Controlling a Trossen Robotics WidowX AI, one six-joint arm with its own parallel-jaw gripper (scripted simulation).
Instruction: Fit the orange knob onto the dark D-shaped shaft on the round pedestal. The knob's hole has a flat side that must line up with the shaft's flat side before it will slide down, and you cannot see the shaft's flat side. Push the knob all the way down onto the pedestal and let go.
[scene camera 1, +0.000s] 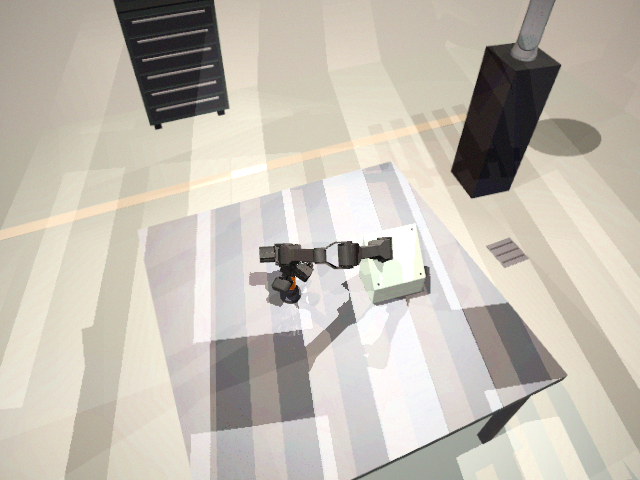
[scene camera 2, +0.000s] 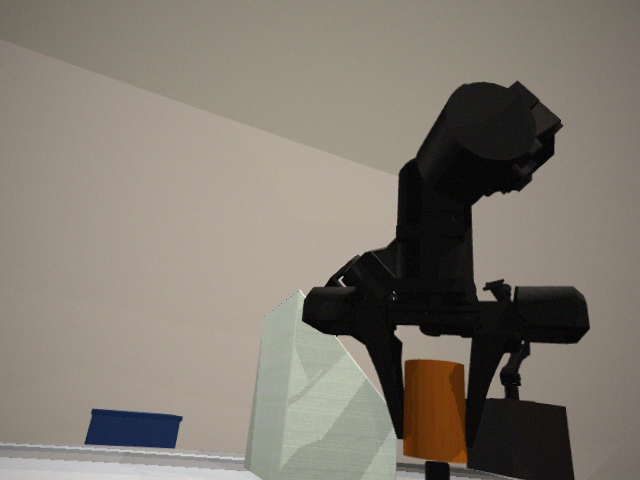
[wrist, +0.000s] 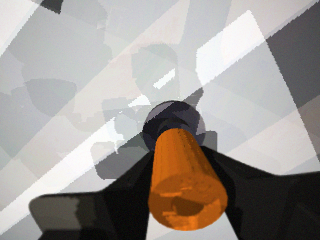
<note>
My gripper (scene camera 2: 434, 443) carries an orange knob (scene camera 2: 434, 399). I also see a dark pedestal (wrist: 171, 114).
The orange knob also shows in the wrist view (wrist: 184, 190). My gripper shows as well in scene camera 1 (scene camera 1: 290, 284) and in the wrist view (wrist: 176, 152).
</note>
